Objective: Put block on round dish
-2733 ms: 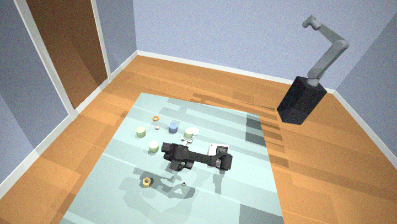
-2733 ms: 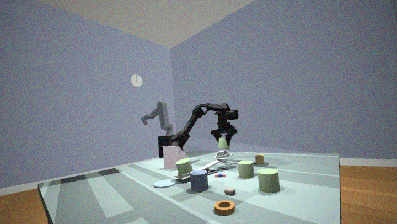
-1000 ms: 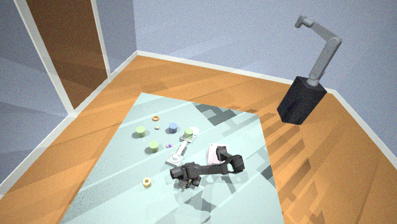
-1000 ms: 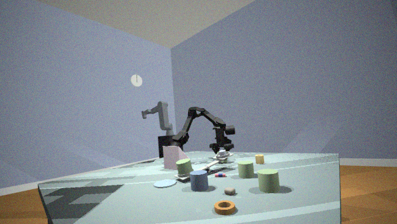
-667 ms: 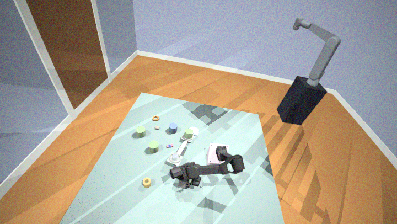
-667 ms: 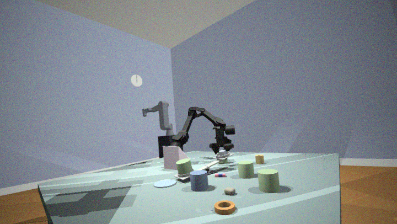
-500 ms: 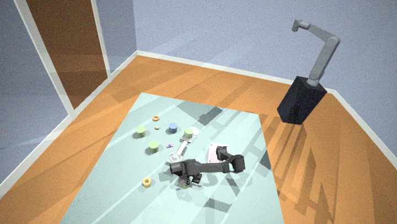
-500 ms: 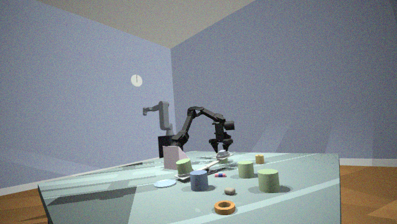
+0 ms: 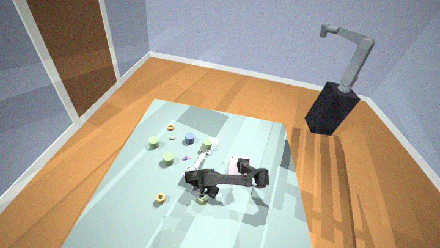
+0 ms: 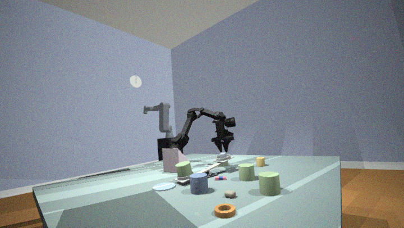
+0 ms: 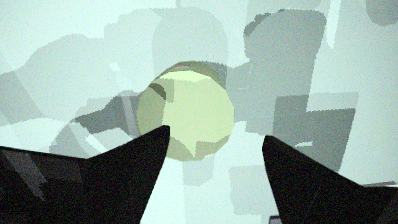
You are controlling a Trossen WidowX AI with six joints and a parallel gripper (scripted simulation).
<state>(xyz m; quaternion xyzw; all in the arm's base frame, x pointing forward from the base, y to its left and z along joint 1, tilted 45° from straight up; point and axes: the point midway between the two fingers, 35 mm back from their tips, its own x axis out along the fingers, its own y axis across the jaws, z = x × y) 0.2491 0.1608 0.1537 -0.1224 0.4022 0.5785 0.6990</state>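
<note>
Right now the grey block is 70 mm ahead of my gripper tip and 130 mm to the right of it. The rest, counted from my gripper tip: small balance (40 mm ahead, 250 mm to the right, 50 mm below); then pale round dish (40 mm behind, 470 mm to the right, 90 mm below); then red-and-blue eraser (140 mm ahead, 280 mm to the right, 80 mm below).
</note>
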